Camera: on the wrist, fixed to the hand. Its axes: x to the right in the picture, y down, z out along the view.
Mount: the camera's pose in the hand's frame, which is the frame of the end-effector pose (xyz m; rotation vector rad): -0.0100 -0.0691 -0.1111 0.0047 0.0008 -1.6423
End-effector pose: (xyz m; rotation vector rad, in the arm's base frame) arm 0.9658 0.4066 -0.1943 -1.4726 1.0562 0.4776
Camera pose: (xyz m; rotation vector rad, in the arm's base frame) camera 0.9865 0.2980 -0.1236 -1.8015 -0.3623 -0.6961
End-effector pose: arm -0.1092 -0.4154 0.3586 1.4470 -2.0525 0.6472
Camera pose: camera -0.0237 -0.3568 0.4391 2.3829 -0.3233 -0.0842
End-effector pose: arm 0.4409 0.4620 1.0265 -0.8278 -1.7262 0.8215
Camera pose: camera 0.5395 0.4325 1.1079 0.6757 -1.7140 -0.3165
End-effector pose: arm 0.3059 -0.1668 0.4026 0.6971 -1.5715 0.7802
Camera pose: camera 0.4279 -0.1188 0.4094 1.5900 -0.5455 -0.4549
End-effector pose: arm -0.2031 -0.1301 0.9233 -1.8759 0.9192 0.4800
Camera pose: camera -0.1630 -0.2065 1.0221 -1.9549 -0.7476 -0.5324
